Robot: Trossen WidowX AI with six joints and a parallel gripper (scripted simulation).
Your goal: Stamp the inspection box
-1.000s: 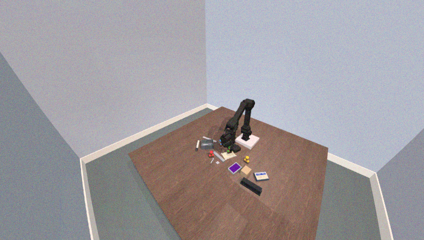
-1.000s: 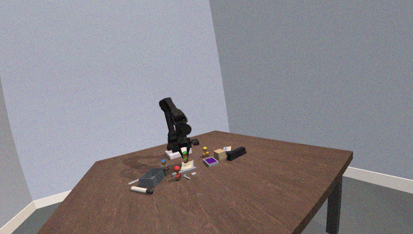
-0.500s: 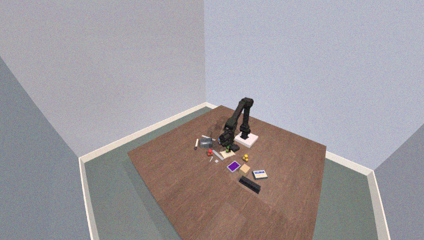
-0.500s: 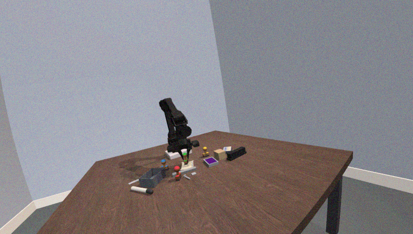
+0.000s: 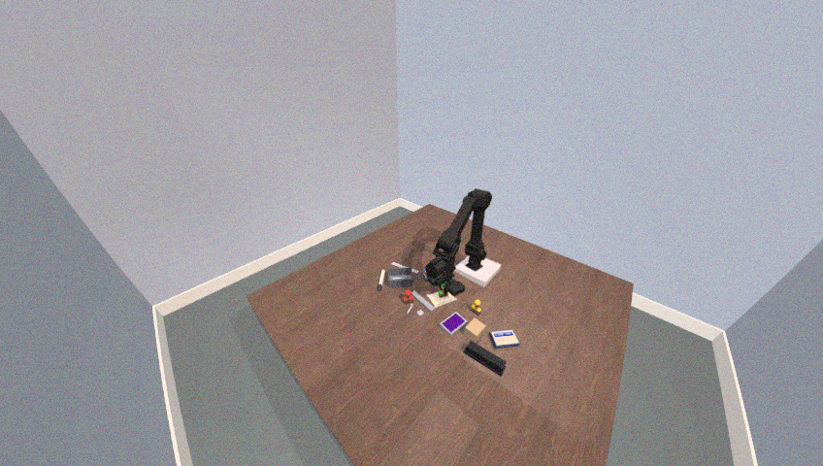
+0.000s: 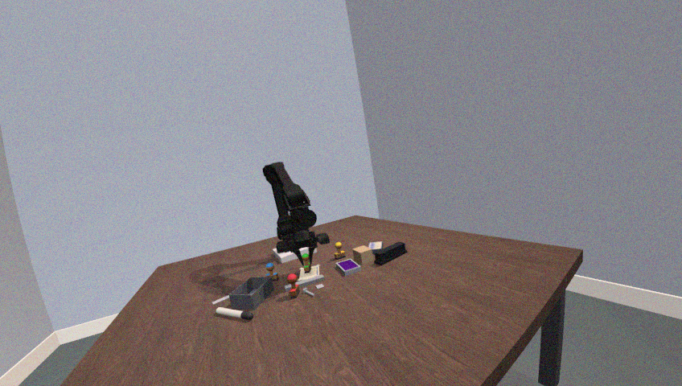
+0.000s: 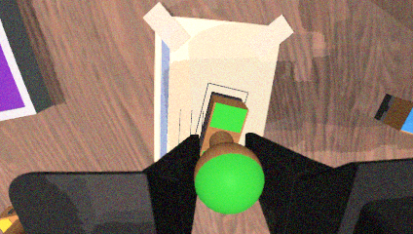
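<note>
Now: the green-knobbed stamp right at my gripper tip. From my gripper tip the other things lie so: grey bar (9 cm ahead, 3 cm to the right, 2 cm below); then blue stamp (2 cm behind, 13 cm to the right, 1 cm below); then beige card (1 cm ahead, 3 cm below).
</note>
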